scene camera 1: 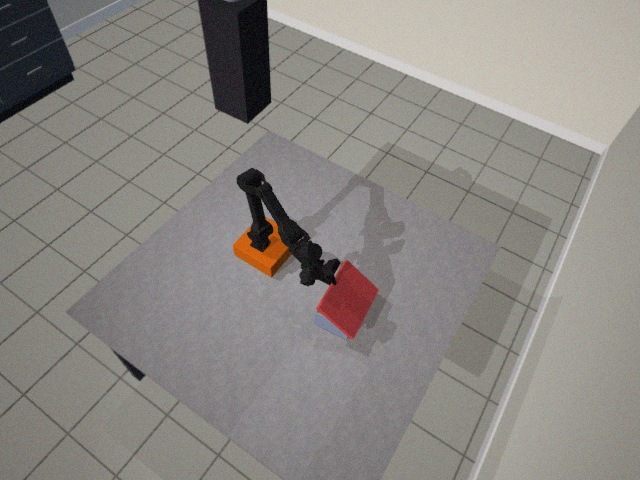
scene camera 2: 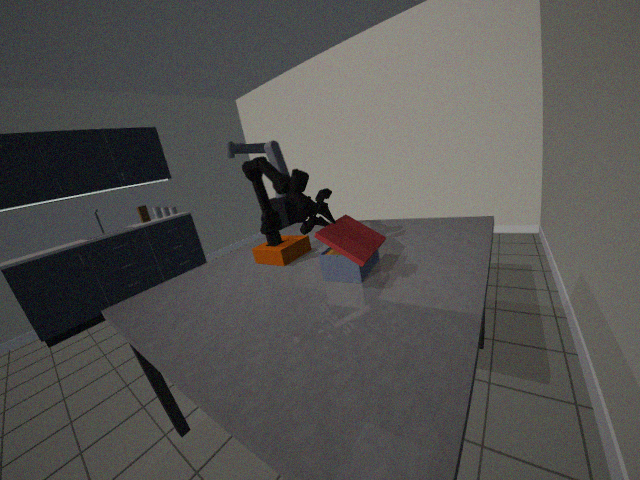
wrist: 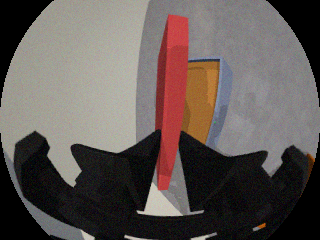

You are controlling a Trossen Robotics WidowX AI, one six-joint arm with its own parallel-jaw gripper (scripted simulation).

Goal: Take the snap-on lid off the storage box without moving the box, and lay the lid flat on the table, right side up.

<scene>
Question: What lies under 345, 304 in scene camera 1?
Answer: A red lid.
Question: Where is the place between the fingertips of the gripper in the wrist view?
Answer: At 169, 133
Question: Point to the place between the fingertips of the gripper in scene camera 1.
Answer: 333, 284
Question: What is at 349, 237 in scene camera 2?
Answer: A red lid.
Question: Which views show the gripper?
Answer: Scene camera 1, scene camera 2 and the wrist view: all of them.
</scene>
